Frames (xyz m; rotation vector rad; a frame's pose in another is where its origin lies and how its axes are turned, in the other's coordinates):
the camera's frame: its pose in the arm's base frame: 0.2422 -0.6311 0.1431 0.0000 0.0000 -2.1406
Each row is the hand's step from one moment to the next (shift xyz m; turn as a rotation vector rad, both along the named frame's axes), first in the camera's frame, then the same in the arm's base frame.
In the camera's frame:
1: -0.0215 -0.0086 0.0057 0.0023 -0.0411 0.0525
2: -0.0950 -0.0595 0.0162 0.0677 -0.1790 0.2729
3: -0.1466 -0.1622 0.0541 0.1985 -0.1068 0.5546
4: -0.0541 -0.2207 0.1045 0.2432 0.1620 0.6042
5: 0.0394 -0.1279 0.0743 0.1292 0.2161 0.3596
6: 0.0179 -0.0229 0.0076 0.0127 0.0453 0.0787
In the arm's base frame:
1: 0.0044 0.0227 0.0057 -0.0358 0.0202 0.0525
2: 0.0011 0.1121 0.0162 -0.1872 0.0396 0.2729
3: -0.0575 0.2109 0.0541 -0.1970 -0.1095 0.5546
4: -0.1566 0.1646 0.1045 0.0052 -0.2922 0.6042
5: -0.1289 0.0358 0.0743 0.1123 -0.2254 0.3596
6: -0.0289 -0.0027 0.0076 0.0313 -0.0351 0.0787

